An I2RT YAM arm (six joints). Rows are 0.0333 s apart.
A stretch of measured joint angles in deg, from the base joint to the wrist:
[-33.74 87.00 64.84 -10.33 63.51 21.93]
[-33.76 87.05 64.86 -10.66 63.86 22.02]
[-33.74 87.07 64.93 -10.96 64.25 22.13]
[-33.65 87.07 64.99 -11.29 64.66 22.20]
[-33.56 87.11 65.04 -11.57 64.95 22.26]
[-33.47 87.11 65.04 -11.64 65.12 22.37]
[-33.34 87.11 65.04 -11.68 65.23 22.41]
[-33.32 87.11 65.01 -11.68 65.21 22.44]
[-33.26 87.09 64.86 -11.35 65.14 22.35]
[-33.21 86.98 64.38 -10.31 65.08 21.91]
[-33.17 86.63 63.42 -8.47 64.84 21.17]
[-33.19 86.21 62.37 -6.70 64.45 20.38]
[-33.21 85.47 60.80 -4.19 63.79 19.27]
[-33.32 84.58 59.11 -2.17 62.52 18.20]
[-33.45 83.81 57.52 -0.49 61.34 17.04]
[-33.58 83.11 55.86 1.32 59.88 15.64]
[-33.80 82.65 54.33 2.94 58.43 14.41]
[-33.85 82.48 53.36 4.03 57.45 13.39]
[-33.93 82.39 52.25 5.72 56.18 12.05]
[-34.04 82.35 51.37 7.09 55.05 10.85]
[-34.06 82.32 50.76 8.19 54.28 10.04]
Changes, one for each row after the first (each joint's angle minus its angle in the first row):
[-0.02 0.05 0.02 -0.33 0.35 0.09]
[0.00 0.07 0.09 -0.63 0.74 0.20]
[0.09 0.07 0.15 -0.96 1.15 0.27]
[0.18 0.11 0.20 -1.24 1.44 0.33]
[0.27 0.11 0.20 -1.31 1.61 0.44]
[0.40 0.11 0.20 -1.35 1.72 0.48]
[0.42 0.11 0.17 -1.35 1.70 0.51]
[0.48 0.09 0.02 -1.02 1.63 0.42]
[0.53 -0.02 -0.46 0.02 1.57 -0.02]
[0.57 -0.37 -1.42 1.86 1.33 -0.76]
[0.55 -0.79 -2.47 3.63 0.94 -1.55]
[0.53 -1.53 -4.04 6.14 0.28 -2.66]
[0.42 -2.42 -5.73 8.16 -0.99 -3.73]
[0.29 -3.19 -7.32 9.84 -2.17 -4.89]
[0.16 -3.89 -8.98 11.65 -3.63 -6.29]
[-0.06 -4.35 -10.51 13.27 -5.08 -7.52]
[-0.11 -4.52 -11.48 14.36 -6.06 -8.54]
[-0.19 -4.61 -12.59 16.05 -7.33 -9.88]
[-0.30 -4.65 -13.47 17.42 -8.46 -11.08]
[-0.32 -4.68 -14.08 18.52 -9.23 -11.89]

